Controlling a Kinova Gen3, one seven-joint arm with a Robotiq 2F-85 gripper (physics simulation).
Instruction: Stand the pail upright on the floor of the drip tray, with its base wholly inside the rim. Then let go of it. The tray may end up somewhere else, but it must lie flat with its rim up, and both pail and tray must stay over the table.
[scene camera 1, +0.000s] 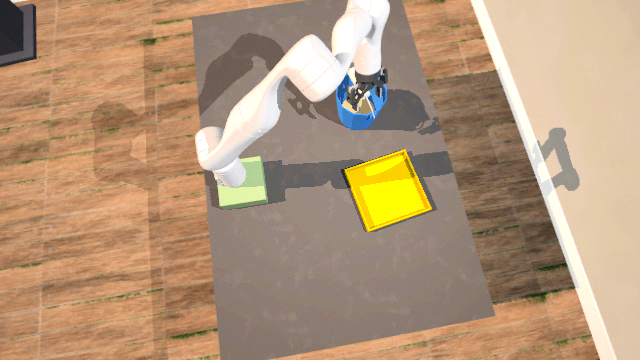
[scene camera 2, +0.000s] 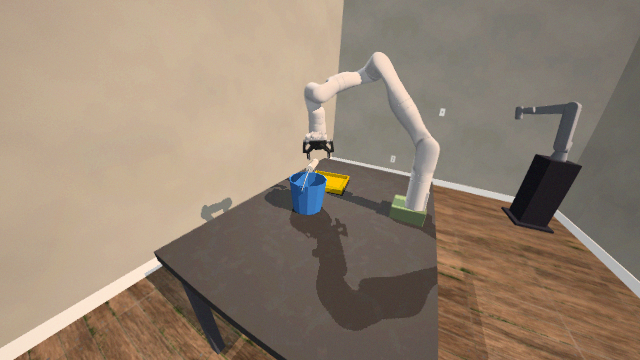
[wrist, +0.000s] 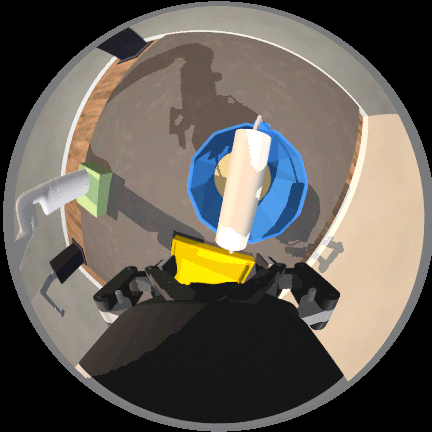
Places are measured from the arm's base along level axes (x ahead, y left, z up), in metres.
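Where they show: gripper, fingertip midpoint: (scene camera 1: 367, 102) (scene camera 2: 318, 159) (wrist: 215, 263); arm's base, origin of the base link: (scene camera 1: 232, 175) (scene camera 2: 414, 206) (wrist: 82, 181).
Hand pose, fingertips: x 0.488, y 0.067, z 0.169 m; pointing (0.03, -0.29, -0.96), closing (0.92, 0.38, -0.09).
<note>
Each offset is from my fingertips to the top centre of the thing. Level surfaces: height alone.
The blue pail (scene camera 1: 356, 121) (scene camera 2: 307, 197) (wrist: 282, 207) stands upright on the table, apart from the tray. Its handle is raised, with the pale cylindrical grip {0.004 m back, 0.079 m left, 0.009 m up} (scene camera 2: 313, 164) (wrist: 244, 190) above the opening. The yellow drip tray {0.029 m ahead, 0.243 m right, 0.208 m down} (scene camera 1: 395, 200) (scene camera 2: 334, 183) (wrist: 197, 260) lies flat with its rim up, below the pail in the first scene view. My gripper (scene camera 1: 367, 96) (scene camera 2: 319, 157) (wrist: 215, 263) is open and empty, pointing down. It is above the pail's handle grip in the second scene view. In the wrist view the grip lies ahead of the fingers, not between them.
My arm's base stands on a green block (scene camera 1: 252, 195) (scene camera 2: 407, 214) (wrist: 99, 194) at the table's side. The dark table {0.235 m down} (scene camera 1: 300, 260) (scene camera 2: 250, 250) (wrist: 145, 125) has a wall beyond its opposite side. A grey arm on a black pedestal (scene camera 2: 542, 192) stands away from the table.
</note>
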